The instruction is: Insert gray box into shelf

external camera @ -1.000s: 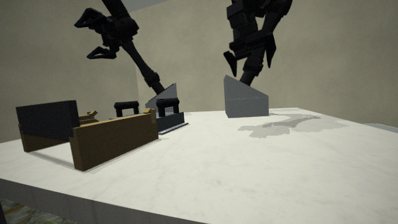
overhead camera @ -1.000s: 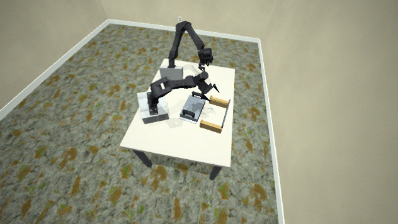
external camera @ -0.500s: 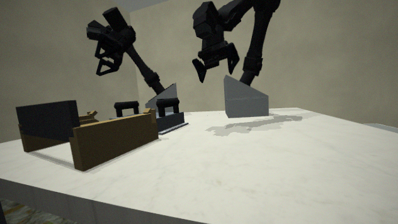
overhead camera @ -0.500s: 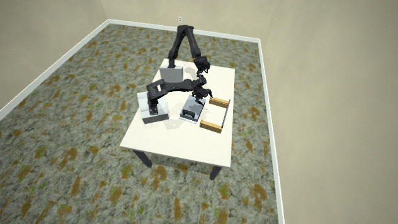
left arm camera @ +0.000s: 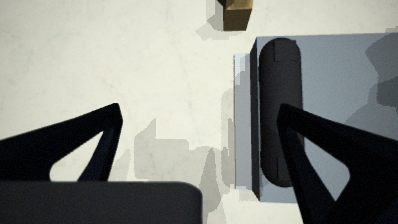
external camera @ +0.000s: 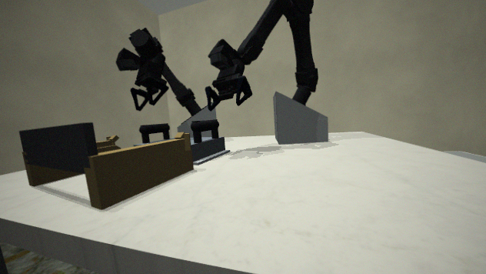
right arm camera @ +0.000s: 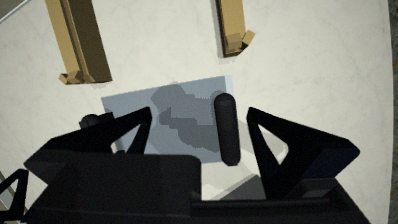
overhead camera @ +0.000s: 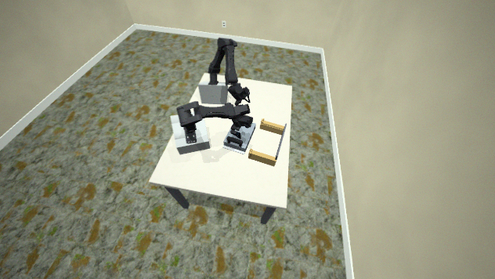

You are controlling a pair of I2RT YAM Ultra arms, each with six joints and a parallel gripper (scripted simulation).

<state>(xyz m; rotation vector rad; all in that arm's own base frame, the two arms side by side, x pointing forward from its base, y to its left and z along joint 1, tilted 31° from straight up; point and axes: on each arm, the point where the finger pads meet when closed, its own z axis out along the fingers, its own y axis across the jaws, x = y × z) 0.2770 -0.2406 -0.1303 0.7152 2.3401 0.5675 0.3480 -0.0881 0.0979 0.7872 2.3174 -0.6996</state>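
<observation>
The gray box is 1 cm behind my left hand, 18 cm to the right of it and 10 cm below it. Also, from my left hand: dark back plate (30 cm ahead, 21 cm to the right, 7 cm below).
The gray box is 40 mm behind my right hand, 90 mm to the left of it and 130 mm below it. The rest, counted from my right hand: dark back plate: 270 mm ahead, 60 mm to the left, 90 mm below.
</observation>
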